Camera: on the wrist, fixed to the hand. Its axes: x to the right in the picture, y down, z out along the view.
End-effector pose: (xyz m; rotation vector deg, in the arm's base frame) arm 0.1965 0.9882 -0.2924 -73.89 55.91 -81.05
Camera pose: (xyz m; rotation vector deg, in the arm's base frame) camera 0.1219 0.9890 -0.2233 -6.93 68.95 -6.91
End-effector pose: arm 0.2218 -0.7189 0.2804 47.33 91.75 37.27
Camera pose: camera 0.1438 -0.7515 0.2238 130.02 32.45 82.51
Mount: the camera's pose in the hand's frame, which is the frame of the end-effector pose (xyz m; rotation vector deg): 0.0143 -0.0766 -0.0654 13.06 -7.91 93.13
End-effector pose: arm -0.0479 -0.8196 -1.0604 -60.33 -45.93 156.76
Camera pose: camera -0.0232 -0.7214 -1.0706 48.59 -21.22 -92.56
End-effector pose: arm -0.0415 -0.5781 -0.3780 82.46 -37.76 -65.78
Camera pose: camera 0.0075 -0.5472 -0.4616 31.11 -93.02 8.40
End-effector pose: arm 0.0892 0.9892 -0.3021 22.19 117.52 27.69
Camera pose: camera 0.0195 0.9172 -0.3196 123.27 70.90 61.28
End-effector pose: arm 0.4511 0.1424 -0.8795 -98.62 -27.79 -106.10
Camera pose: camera 0.3521 0.1599 -0.8642 -72.94 31.93 -26.22
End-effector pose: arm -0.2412 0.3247 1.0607 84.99 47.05 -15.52
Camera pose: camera -0.3000 0.3819 1.0005 106.69 -38.98 43.91
